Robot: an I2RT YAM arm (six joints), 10 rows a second.
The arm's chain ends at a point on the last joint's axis. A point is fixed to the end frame.
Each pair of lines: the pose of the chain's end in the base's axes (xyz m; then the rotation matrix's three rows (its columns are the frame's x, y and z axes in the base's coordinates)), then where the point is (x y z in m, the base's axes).
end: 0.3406, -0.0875, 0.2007; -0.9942, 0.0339, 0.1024; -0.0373, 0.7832, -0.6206; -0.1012, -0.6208, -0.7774
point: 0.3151 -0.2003 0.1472
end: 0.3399, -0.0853, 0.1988; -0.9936, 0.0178, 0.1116; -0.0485, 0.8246, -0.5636; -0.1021, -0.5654, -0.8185
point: 0.3163 -0.1946 0.1377
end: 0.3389, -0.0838, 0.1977; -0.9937, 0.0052, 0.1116; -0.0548, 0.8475, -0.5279; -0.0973, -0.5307, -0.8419
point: 0.3160 -0.1907 0.1322
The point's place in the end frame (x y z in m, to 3 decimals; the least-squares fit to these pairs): 0.035 -0.056 0.109
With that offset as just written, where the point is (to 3 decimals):
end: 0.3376, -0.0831, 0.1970; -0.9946, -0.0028, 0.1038; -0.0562, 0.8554, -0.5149; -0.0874, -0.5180, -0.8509
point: 0.314 -0.189 0.130
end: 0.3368, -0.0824, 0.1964; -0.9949, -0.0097, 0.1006; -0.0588, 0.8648, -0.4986; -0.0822, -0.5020, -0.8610
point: 0.313 -0.187 0.128
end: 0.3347, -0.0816, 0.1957; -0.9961, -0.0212, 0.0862; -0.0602, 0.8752, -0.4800; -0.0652, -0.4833, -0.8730
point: 0.310 -0.185 0.125
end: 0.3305, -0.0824, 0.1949; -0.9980, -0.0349, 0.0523; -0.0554, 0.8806, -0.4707; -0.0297, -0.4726, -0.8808
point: 0.303 -0.185 0.124
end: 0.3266, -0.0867, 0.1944; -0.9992, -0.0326, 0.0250; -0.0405, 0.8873, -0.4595; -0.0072, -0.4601, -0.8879
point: 0.296 -0.188 0.123
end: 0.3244, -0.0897, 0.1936; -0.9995, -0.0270, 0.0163; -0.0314, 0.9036, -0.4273; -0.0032, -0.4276, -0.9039
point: 0.293 -0.188 0.119
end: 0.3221, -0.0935, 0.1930; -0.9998, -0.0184, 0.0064; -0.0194, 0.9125, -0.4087; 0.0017, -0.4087, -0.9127
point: 0.289 -0.190 0.116
